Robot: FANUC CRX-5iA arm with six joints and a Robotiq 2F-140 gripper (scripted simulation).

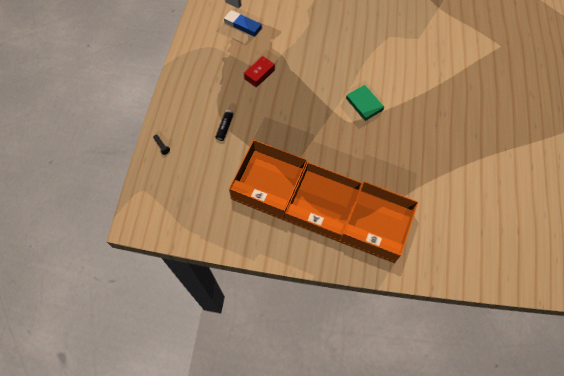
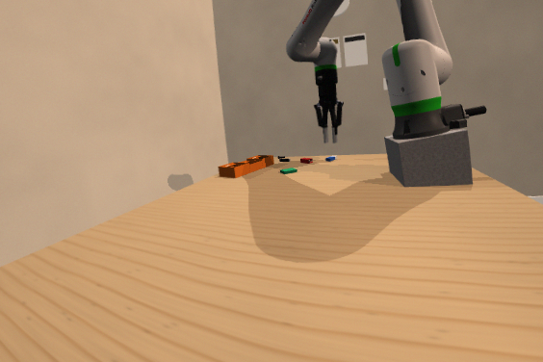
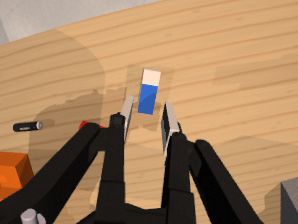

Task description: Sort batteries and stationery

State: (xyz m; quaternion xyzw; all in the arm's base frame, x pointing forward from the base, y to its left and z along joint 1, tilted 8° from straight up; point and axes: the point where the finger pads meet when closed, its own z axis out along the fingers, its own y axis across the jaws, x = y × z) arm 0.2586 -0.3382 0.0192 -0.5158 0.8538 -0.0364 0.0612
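My hand is 1 cm to the left of the white-and-blue eraser and 10 cm above it. From my hand the other things lie so: red battery pack (10 cm ahead, 5 cm to the left, 10 cm below); then black cylindrical battery (21 cm ahead, 1 cm to the right, 10 cm below); then green pad (15 cm ahead, 21 cm to the left, 10 cm below).
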